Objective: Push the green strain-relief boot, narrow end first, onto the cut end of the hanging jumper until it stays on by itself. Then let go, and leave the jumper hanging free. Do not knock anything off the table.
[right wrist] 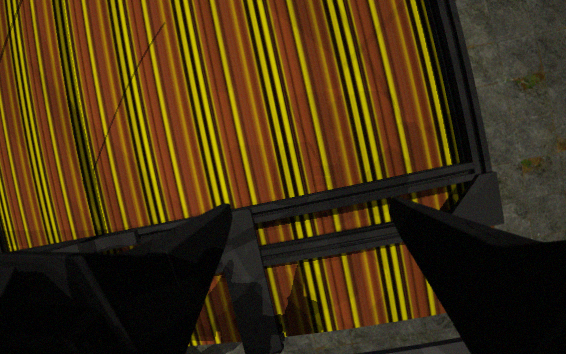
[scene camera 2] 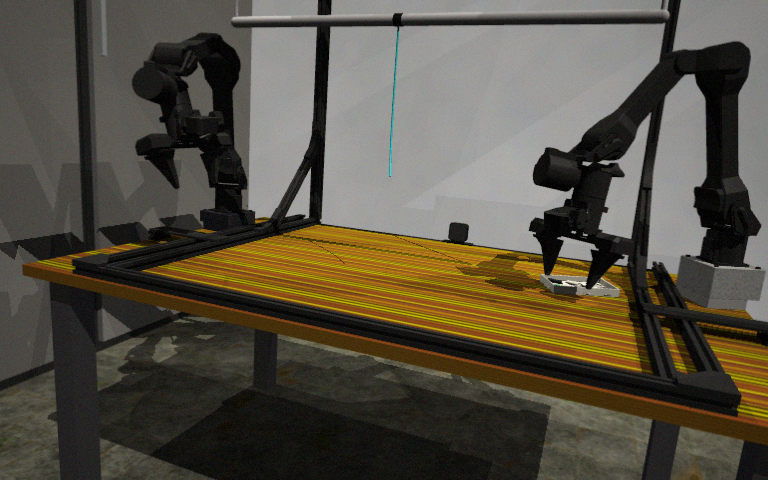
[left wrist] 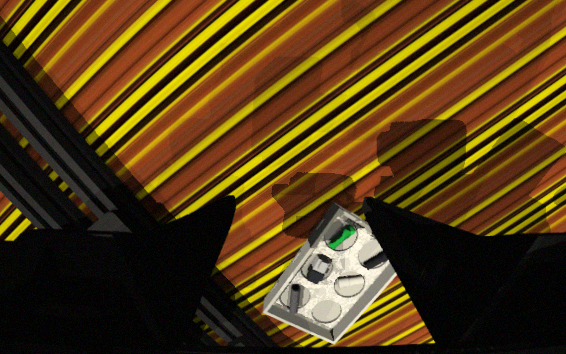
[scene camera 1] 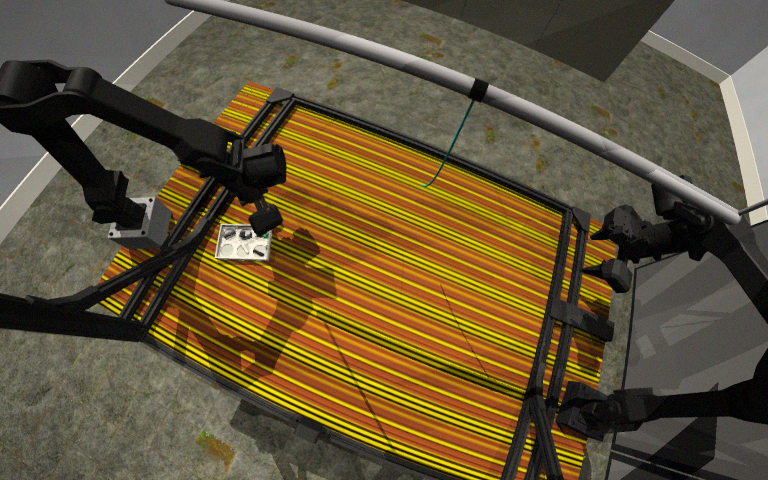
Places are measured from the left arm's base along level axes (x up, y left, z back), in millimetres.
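Pixels of known places: left gripper, fingertip midpoint: [scene camera 2: 566, 281] [left wrist: 299, 202] [scene camera 1: 268, 207]; right gripper, fingertip midpoint: [right wrist: 309, 208] [scene camera 2: 197, 186] [scene camera 1: 586, 253]; left arm's base, link origin: [scene camera 2: 721, 262] [scene camera 1: 131, 216]; right arm's base, link origin: [scene camera 2: 228, 210] [scene camera 1: 592, 411].
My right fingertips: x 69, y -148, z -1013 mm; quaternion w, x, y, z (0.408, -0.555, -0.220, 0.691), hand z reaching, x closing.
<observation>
Ahead of a thing's pixels: the offset from my right fingertips to its top centre. "*": to the spot under its first point.
The green boot @(dy +122, dx -135, dz +717 mm) [scene camera 1: 265, 234] [left wrist: 342, 237] lies in a round pocket of the white tray @(dy +104, dx -131, dz +758 mm) [scene camera 1: 243, 259] [scene camera 2: 600, 292] [left wrist: 300, 326], at its upper end in the left wrist view. My left gripper [scene camera 2: 569, 281] [left wrist: 299, 202] is open and empty, low over the tray, its fingertips spread wide. One finger covers part of the tray's right side in the left wrist view. The teal jumper @(* dy +94, dx +250, dz +369 mm) [scene camera 1: 458, 135] [scene camera 2: 393, 107] hangs from a black clip @(dy +95, dx +335, dz +370 mm) [scene camera 1: 479, 89] [scene camera 2: 397, 19], its lower end free above the table. My right gripper [scene camera 1: 591, 251] [right wrist: 309, 208] is open and empty, far from tray and jumper.
Other small parts sit in the tray's pockets, among them a black and grey block @(dy +124, dx -134, dz +757 mm) [left wrist: 318, 268] and a dark rod @(dy +126, dx -135, dz +797 mm) [left wrist: 295, 297]. The grey rail @(* dy +149, dx +332, dz +492 mm) [scene camera 1: 362, 44] [scene camera 2: 498, 18] spans above the table. Black frame bars @(* dy +371, dx -127, dz +310 mm) [scene camera 1: 419, 144] [scene camera 2: 339, 333] run along the table's edges.
</observation>
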